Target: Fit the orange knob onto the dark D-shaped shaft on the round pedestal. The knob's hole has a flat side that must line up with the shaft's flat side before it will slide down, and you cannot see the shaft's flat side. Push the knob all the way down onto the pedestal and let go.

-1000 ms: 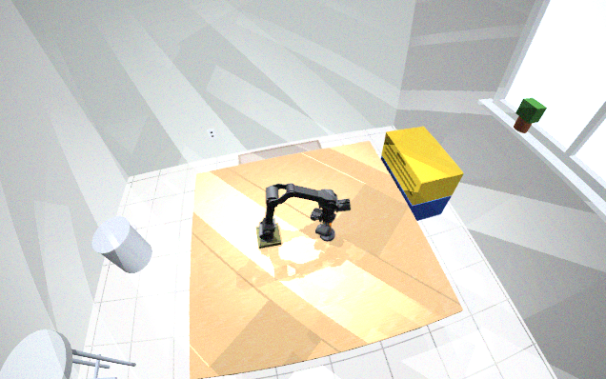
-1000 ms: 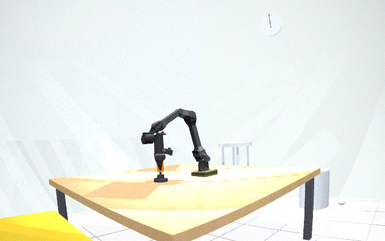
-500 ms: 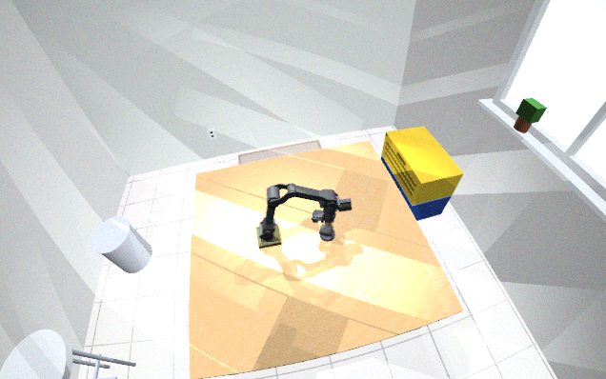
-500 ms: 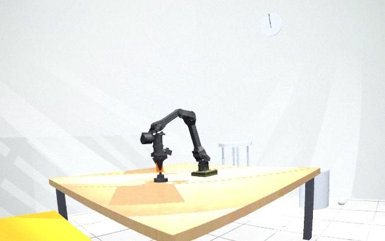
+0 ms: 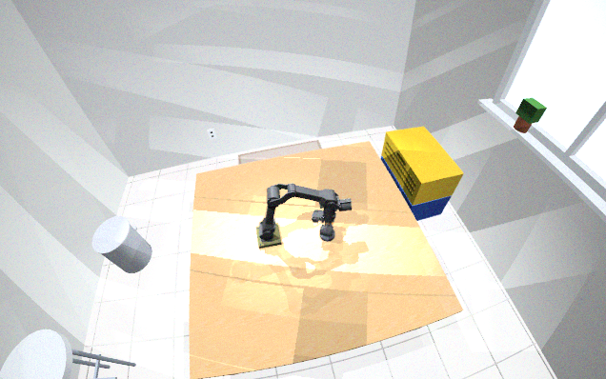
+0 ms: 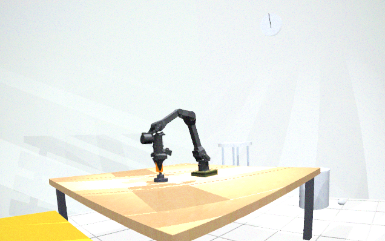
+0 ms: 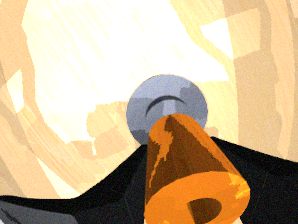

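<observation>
My gripper tip is 4 cm above the dark shaft and 1 cm past it. From my gripper tip the other things lie so: orange knob 2 cm above.
</observation>
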